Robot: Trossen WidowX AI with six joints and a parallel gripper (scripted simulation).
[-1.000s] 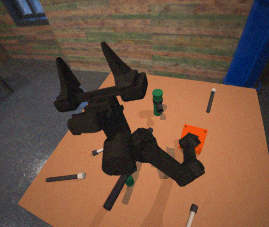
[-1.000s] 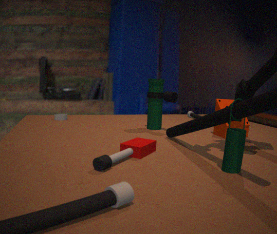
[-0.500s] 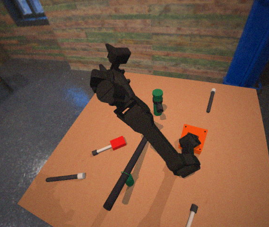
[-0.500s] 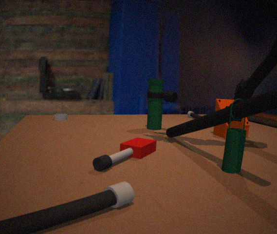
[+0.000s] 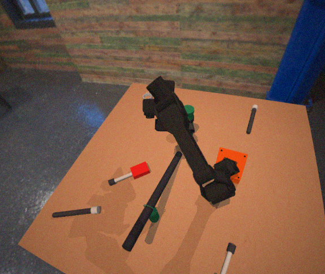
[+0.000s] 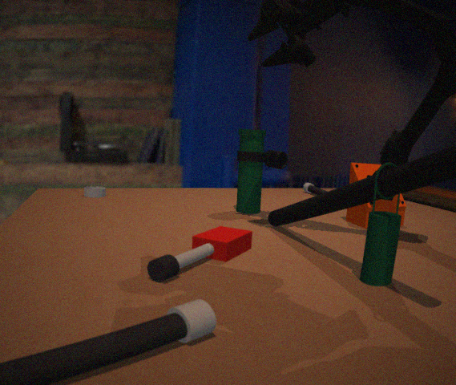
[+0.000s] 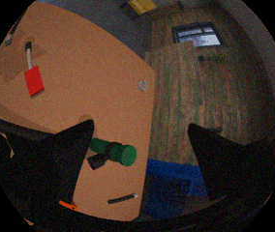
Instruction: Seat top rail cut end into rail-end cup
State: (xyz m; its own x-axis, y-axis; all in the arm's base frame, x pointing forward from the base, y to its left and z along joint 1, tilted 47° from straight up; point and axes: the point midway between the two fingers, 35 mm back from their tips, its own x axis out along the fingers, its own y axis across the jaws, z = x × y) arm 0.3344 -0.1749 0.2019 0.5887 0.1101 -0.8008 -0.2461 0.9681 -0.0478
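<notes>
The black rail-end cup lies 80 mm behind my gripper tip, 130 mm to the right of it and 230 mm below it. Also, from my gripper tip: small green post: 110 mm behind, 330 mm to the left, 260 mm below.
</notes>
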